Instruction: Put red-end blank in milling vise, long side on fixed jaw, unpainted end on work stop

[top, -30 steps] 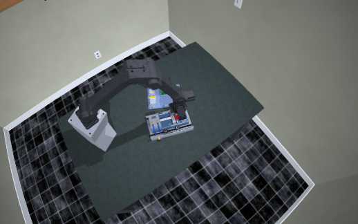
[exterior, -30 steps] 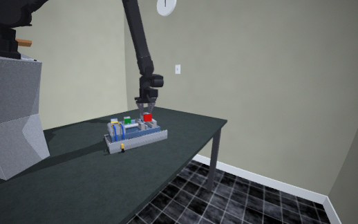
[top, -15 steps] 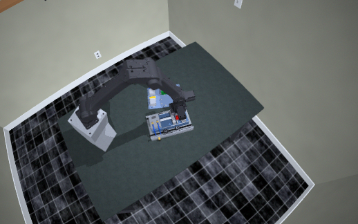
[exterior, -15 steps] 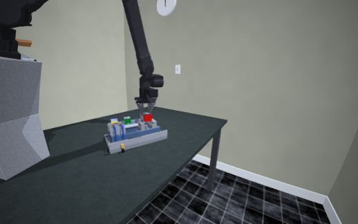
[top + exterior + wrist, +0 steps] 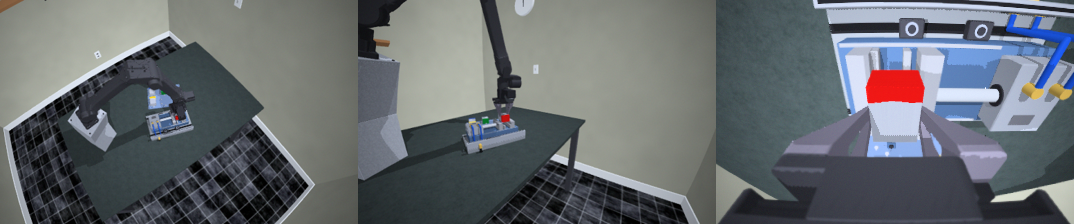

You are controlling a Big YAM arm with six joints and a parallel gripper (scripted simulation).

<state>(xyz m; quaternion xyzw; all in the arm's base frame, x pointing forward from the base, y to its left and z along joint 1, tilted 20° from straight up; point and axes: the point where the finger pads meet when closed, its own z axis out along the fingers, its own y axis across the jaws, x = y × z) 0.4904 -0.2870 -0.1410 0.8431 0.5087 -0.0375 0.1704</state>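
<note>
My gripper is now 30 mm short of the work stop, 40 mm to the right of it and 40 mm above it. Round my hand: blue plate: 70 mm ahead, 220 mm to the left, 130 mm below; then yellow-ended blank: 20 mm behind, 240 mm to the left, 100 mm below; then green-ended blank: 100 mm ahead, 260 mm to the left, 100 mm below.
</note>
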